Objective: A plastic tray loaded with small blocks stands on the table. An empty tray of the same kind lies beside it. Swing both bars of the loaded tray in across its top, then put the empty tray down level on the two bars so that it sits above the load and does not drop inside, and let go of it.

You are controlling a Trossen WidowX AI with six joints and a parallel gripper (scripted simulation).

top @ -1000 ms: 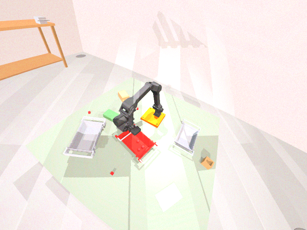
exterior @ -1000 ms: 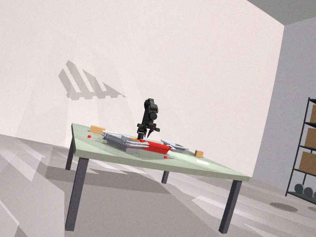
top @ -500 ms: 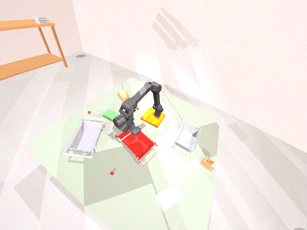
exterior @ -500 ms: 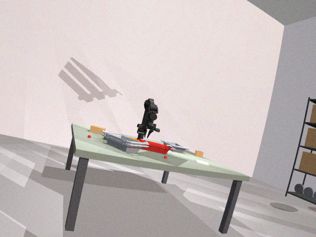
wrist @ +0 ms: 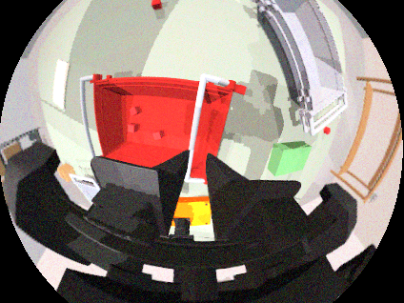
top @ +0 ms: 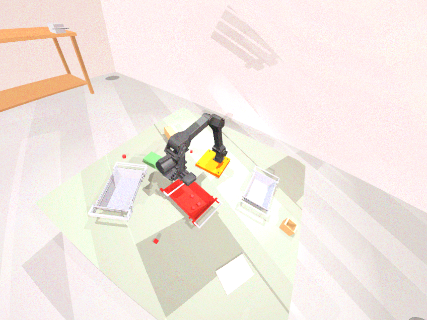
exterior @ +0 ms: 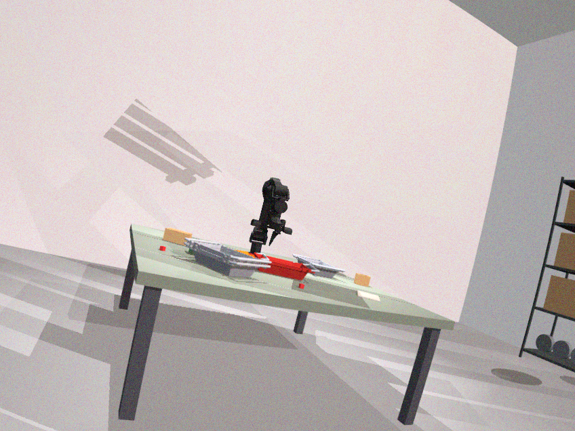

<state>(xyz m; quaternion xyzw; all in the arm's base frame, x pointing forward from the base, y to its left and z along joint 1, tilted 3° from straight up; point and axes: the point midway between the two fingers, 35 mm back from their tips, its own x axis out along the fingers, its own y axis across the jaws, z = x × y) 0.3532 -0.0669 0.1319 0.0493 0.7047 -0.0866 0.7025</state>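
Now: the red block 1 cm behind my gripper tip, 9 cm to the left of it and 10 cm below it. Round my gripper tip: grey tray 27 cm behind, 41 cm to the left, 7 cm below; then green block 7 cm behind, 26 cm to the right, 9 cm below; then tan block 35 cm behind, 35 cm to the right, 8 cm below.
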